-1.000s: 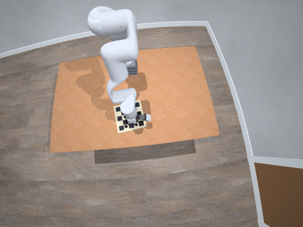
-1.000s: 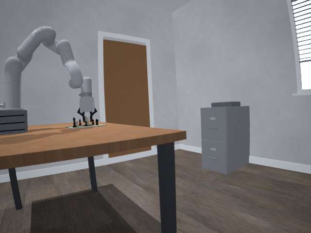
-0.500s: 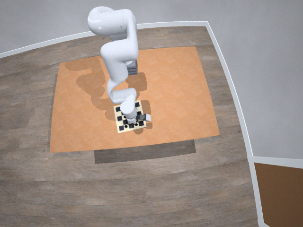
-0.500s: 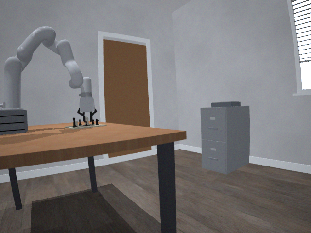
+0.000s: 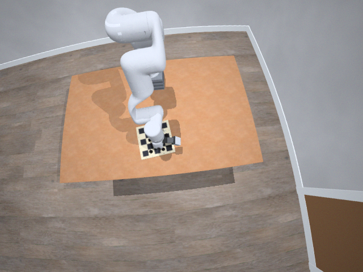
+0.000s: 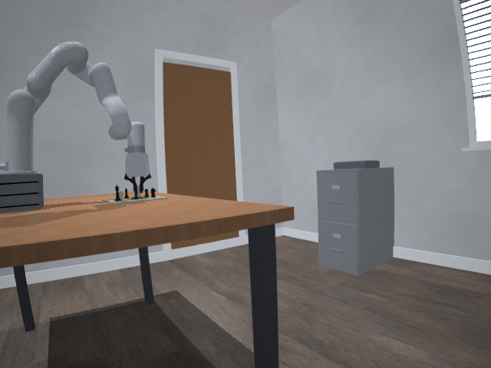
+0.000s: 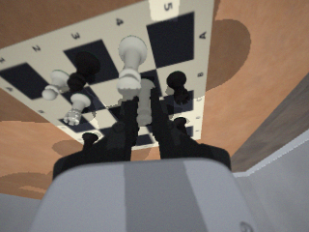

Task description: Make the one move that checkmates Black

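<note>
The white piece lies 4 cm to the left of my hand and 1 cm below it. Round my hand: small chessboard: 4 cm to the right, 4 cm below, 4 cm behind; black piece: 12 cm behind, 7 cm to the right, 1 cm below.
</note>
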